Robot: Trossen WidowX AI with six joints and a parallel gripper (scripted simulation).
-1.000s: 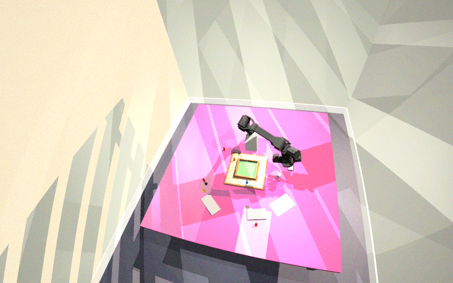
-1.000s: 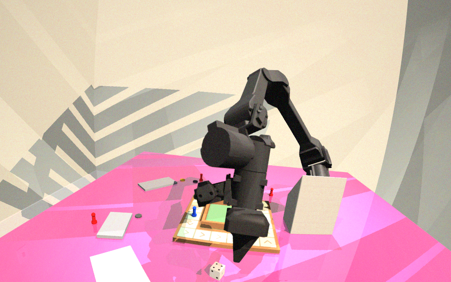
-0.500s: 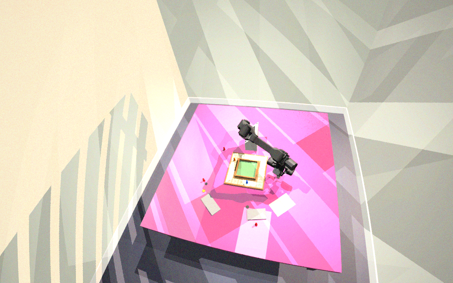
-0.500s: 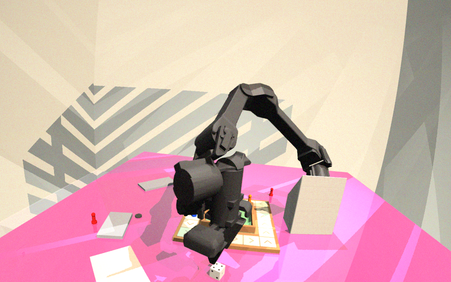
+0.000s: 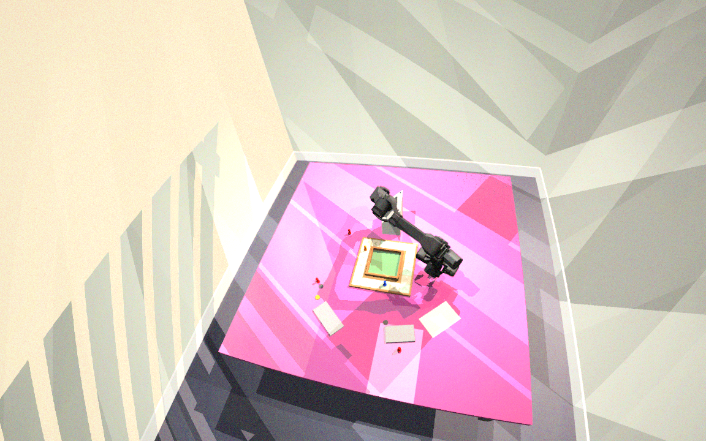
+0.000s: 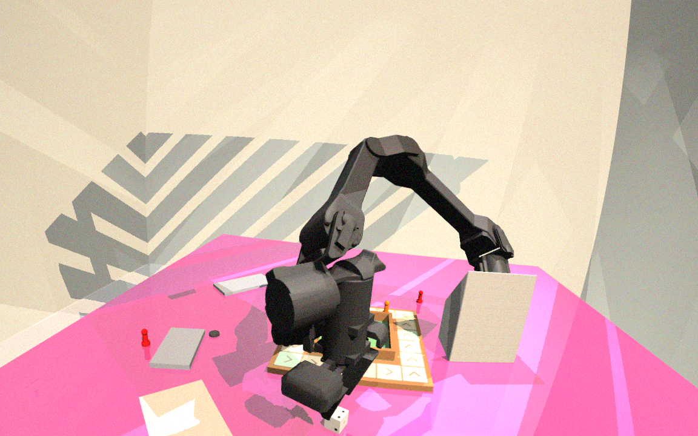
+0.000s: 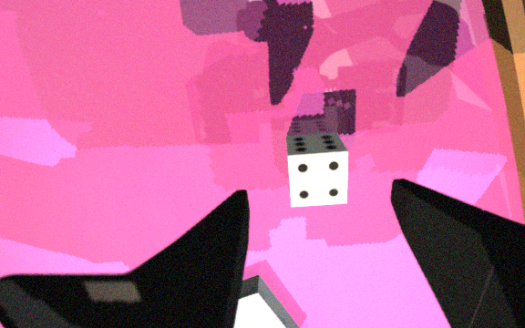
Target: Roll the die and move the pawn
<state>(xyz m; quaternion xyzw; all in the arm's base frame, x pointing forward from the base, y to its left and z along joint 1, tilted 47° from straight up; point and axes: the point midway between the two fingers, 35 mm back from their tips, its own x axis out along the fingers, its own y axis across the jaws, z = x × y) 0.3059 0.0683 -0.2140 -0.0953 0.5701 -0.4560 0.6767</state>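
The white die lies 30 mm below my gripper tip. From my gripper tip the other things lie so: white sheet 220 mm ahead, 10 mm to the left, 40 mm below; blue pawn 70 mm ahead, 230 mm to the right, 10 mm below; green tray 40 mm behind, 240 mm to the right, 30 mm below.
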